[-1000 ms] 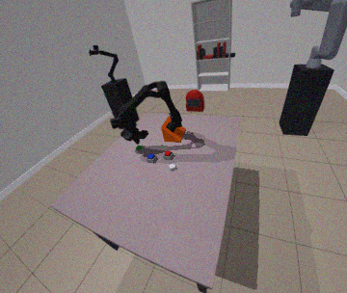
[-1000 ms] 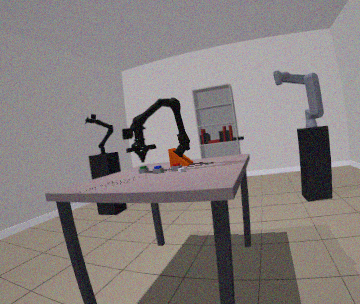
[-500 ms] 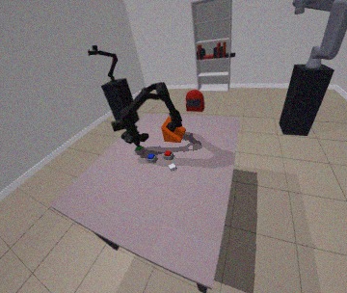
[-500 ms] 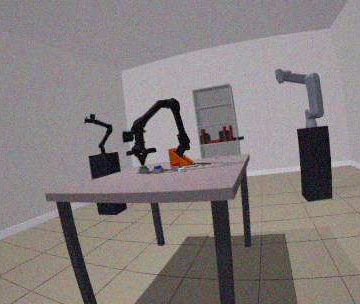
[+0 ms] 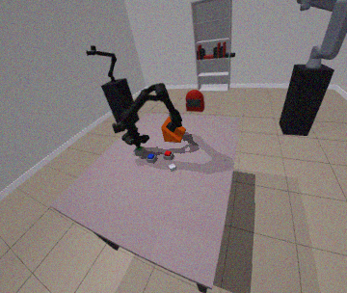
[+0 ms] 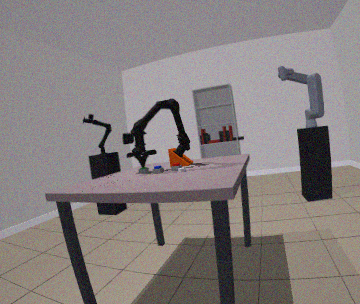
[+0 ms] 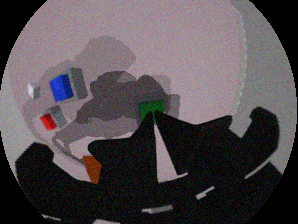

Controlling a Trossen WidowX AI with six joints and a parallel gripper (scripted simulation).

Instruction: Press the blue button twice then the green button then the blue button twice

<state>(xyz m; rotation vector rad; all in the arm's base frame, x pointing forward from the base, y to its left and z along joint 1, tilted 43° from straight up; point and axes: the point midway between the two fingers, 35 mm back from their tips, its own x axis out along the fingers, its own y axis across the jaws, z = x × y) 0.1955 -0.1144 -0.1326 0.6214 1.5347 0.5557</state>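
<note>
The blue button is 7 cm ahead of my gripper tip and 13 cm to the left of it. Also, from my gripper tip: red button 2 cm ahead, 22 cm to the left; white block 11 cm ahead, 28 cm to the left, 2 cm below.
</note>
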